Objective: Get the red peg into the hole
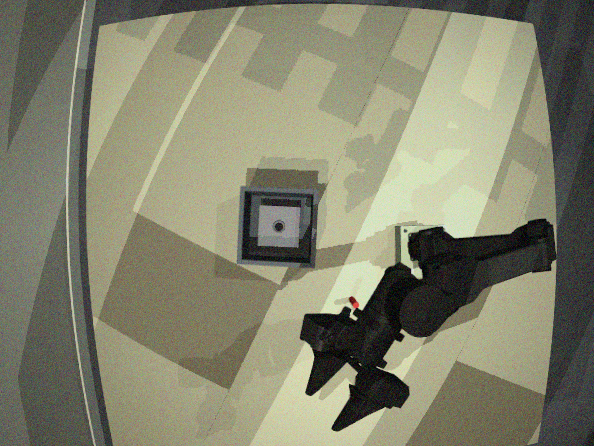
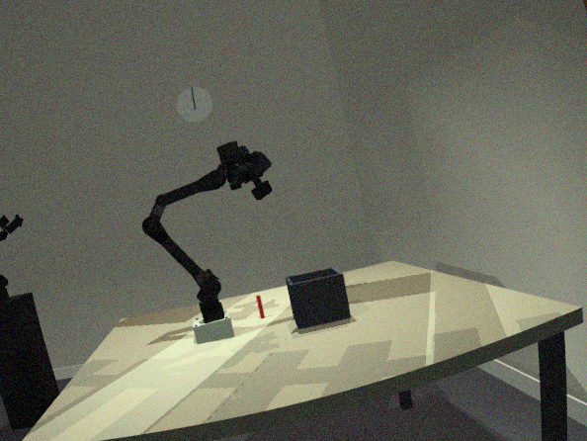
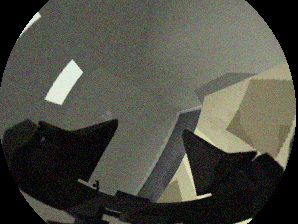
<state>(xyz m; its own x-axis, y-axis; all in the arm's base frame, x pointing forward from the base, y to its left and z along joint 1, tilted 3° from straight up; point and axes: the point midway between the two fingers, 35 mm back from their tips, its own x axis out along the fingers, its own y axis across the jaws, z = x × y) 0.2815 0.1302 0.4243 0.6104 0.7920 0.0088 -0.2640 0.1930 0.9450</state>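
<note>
My gripper tip is now 11 cm past the red peg, 5 cm to the left of it and 46 cm above it. Round my gripper tip: plate 4 cm ahead, 25 cm to the right, 45 cm below.
</note>
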